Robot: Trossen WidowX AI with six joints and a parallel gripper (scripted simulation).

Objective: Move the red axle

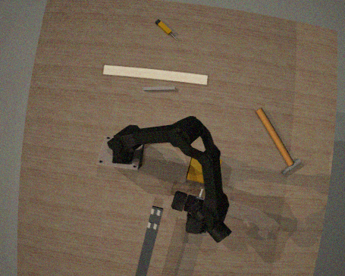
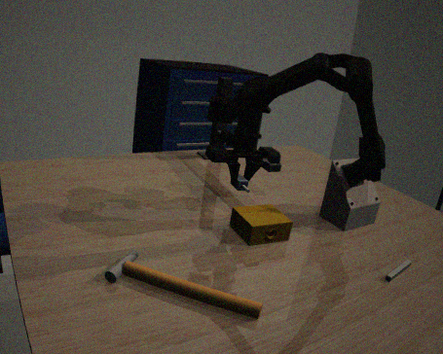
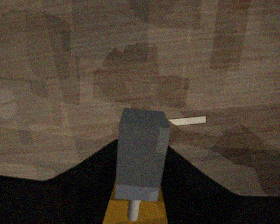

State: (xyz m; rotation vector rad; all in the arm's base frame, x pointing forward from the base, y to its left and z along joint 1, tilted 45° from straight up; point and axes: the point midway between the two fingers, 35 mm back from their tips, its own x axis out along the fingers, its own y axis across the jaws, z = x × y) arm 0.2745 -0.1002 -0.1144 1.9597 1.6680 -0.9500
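Now: the yellow beam 12 cm to the left of my gripper tip, 5 cm below it and 2 cm ahead of it. From my gripper tip the other things lie so: grey block: 2 cm to the left, 1 cm above; then grey bar: 42 cm to the left, 17 cm behind, 7 cm below; then yellow screwdriver: 66 cm to the left, 16 cm behind, 6 cm below.
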